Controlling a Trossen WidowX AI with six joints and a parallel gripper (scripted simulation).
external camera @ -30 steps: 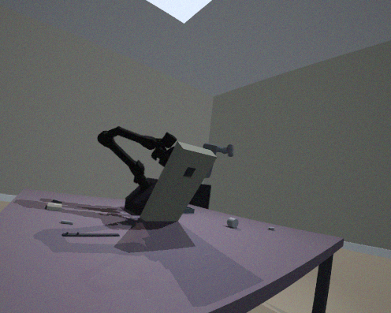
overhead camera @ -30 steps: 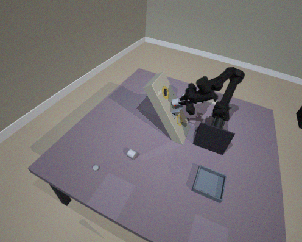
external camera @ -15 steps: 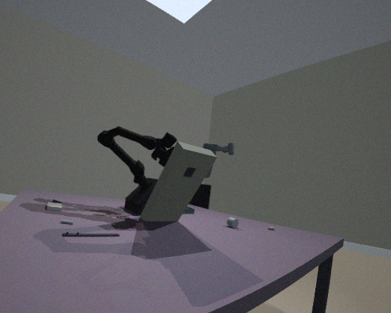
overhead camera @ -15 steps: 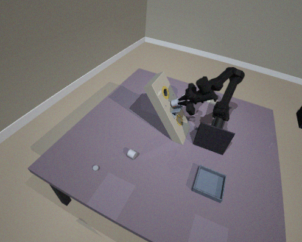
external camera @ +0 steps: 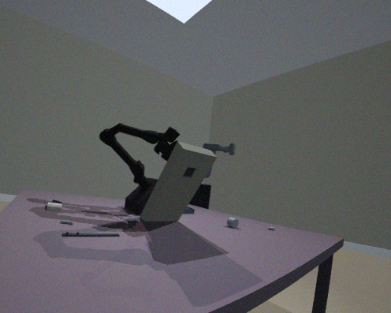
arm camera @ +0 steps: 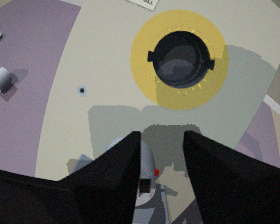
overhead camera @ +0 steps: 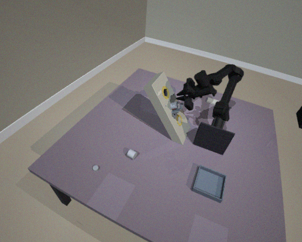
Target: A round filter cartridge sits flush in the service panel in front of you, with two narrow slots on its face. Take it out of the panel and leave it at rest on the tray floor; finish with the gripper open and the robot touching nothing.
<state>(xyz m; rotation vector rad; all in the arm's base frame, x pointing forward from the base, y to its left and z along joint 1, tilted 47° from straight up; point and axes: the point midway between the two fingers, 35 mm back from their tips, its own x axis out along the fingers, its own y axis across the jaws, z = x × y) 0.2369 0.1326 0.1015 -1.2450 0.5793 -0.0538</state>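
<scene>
The round filter cartridge lies 1 cm behind my gripper tip and 6 cm below it. Also, from my gripper tip: grey tray: 34 cm behind, 26 cm to the left, 26 cm below; pale block: 19 cm behind, 48 cm to the right, 27 cm below.
</scene>
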